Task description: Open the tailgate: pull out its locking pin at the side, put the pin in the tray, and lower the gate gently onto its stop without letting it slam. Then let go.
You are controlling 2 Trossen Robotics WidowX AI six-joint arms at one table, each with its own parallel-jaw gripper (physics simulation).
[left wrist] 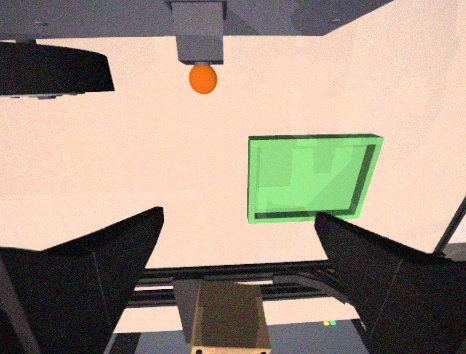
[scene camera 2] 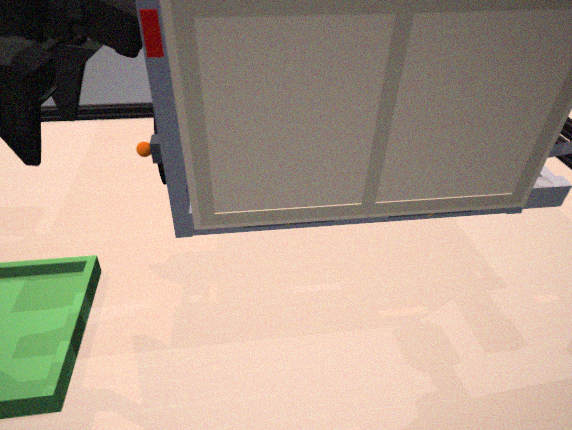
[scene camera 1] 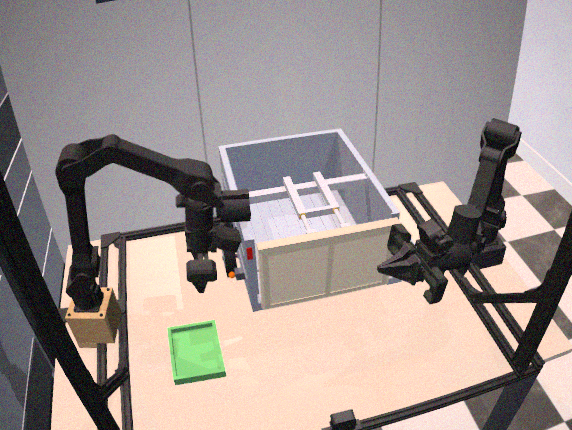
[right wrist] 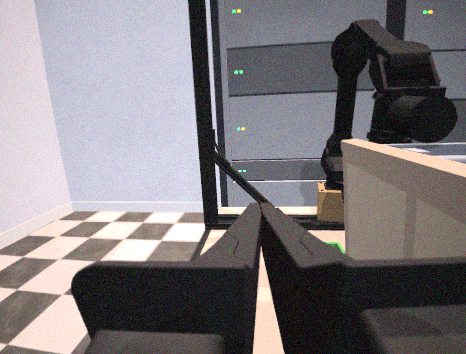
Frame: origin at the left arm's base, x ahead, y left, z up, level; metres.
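Seen in the pictures: left gripper, between the fingertips: (left wrist: 240, 216) (scene camera 2: 53, 140); right gripper, between the fingertips: (scene camera 1: 377, 269) (right wrist: 258, 211); left arm's base, origin of its link: (scene camera 1: 89, 302) (right wrist: 335, 187).
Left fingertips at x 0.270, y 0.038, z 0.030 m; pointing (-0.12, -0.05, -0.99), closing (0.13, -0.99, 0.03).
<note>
Pixels of each thing's top centre, then the offset from my left fingertips to it. "*": a spot on its surface instead.
- grey block, a spot on its surface: (left wrist: 200, 32) (scene camera 2: 161, 138) * dy +0.034, dx +0.085, dz -0.011 m
- green tray, centre of its top: (scene camera 2: 6, 320) (left wrist: 311, 184) (scene camera 1: 194, 348) dy -0.105, dx -0.023, dz -0.117 m
- box, a spot on its surface: (scene camera 1: 285, 160) * dy +0.361, dx +0.206, dz +0.075 m
- white ladder-like frame, a spot on its surface: (scene camera 1: 295, 197) * dy +0.084, dx +0.218, dz +0.148 m
- red marker, a spot on its surface: (scene camera 2: 152, 33) (scene camera 1: 250, 253) * dy -0.043, dx +0.120, dz +0.106 m
The tan tailgate (scene camera 1: 325, 270) (scene camera 2: 295, 110) (right wrist: 380, 215) stands upright, closing the front of the grey-blue box. The pin's orange knob (scene camera 1: 231, 274) (scene camera 2: 143, 149) (left wrist: 203, 78) sticks out of a grey block (scene camera 2: 155, 149) (left wrist: 200, 32) on the box's left side; its shaft is hidden. The green tray (scene camera 1: 200, 378) (scene camera 2: 81, 332) (left wrist: 252, 180) lies empty on the table, front left. My left gripper (scene camera 1: 216, 281) (scene camera 2: 51, 141) (left wrist: 240, 216) is open and empty beside the knob, apart from it. My right gripper (scene camera 1: 380, 269) (right wrist: 258, 211) is shut and empty, by the gate's right end, on its outer side.
The box (scene camera 1: 285, 160) holds a white ladder-like frame (scene camera 1: 295, 197). A red marker (scene camera 1: 249, 253) (scene camera 2: 152, 33) is on its left front post. A wooden block (scene camera 1: 93, 322) (left wrist: 231, 315) carries the left arm. Black rails and slanted posts edge the table, with a small black box (scene camera 1: 343, 419) at the front.
</note>
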